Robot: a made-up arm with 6 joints. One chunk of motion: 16 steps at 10 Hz.
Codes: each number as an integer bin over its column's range. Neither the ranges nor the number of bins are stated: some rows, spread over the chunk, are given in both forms.
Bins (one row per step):
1: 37 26 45 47 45 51
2: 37 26 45 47 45 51
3: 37 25 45 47 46 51
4: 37 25 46 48 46 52
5: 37 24 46 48 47 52
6: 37 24 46 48 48 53
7: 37 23 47 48 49 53
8: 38 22 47 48 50 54
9: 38 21 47 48 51 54
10: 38 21 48 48 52 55
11: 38 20 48 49 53 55
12: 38 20 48 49 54 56
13: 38 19 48 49 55 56
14: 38 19 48 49 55 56
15: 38 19 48 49 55 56
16: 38 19 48 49 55 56
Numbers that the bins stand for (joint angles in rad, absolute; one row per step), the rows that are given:
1: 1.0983 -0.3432 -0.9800 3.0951 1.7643 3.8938
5: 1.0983 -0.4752 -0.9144 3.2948 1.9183 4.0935
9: 1.2979 -0.6733 -0.8489 3.2948 2.2262 4.4929
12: 1.2979 -0.7394 -0.7833 3.4944 2.4571 4.8922
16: 1.2979 -0.8054 -0.7833 3.4944 2.5341 4.8922
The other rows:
2: 1.0983 -0.3432 -0.9800 3.0951 1.7643 3.8938
3: 1.0983 -0.4092 -0.9800 3.0951 1.8413 3.8938
4: 1.0983 -0.4092 -0.9144 3.2948 1.8413 4.0935
6: 1.0983 -0.4752 -0.9144 3.2948 1.9952 4.2932
7: 1.0983 -0.5413 -0.8489 3.2948 2.0722 4.2932
8: 1.2979 -0.6073 -0.8489 3.2948 2.1492 4.4929
10: 1.2979 -0.6733 -0.7833 3.2948 2.3032 4.6925
11: 1.2979 -0.7394 -0.7833 3.4944 2.3802 4.6925
13: 1.2979 -0.8054 -0.7833 3.4944 2.5341 4.8922
14: 1.2979 -0.8054 -0.7833 3.4944 2.5341 4.8922
15: 1.2979 -0.8054 -0.7833 3.4944 2.5341 4.8922

